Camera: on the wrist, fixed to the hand. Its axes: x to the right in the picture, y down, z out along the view.
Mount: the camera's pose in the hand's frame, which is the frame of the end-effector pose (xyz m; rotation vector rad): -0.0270 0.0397 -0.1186 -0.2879 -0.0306 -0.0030
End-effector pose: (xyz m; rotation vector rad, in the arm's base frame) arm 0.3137 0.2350 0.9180 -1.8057 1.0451 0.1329
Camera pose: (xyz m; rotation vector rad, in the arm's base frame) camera 0.2274 0.1515 0.9622 -2.0559 1.0424 0.3221
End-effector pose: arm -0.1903 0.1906 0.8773 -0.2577 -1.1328 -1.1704
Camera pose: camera -0.0892 0.1429 0.8151 -0.4961 -0.9892 -1.3358
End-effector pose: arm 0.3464 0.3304 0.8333 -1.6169 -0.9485 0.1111
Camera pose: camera 0.4137 0.2220 0.8233 -1.8819 -1.0258 -0.0037
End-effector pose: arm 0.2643 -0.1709 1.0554 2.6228 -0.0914 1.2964
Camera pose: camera 0.1496 -0.1848 1.1104 2.3968 -0.2586 1.1464
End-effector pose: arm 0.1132 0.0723 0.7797 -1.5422 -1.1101 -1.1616
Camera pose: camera 0.1252 -0.0546 0.7686 -1.7818 -0.9970 -1.3493
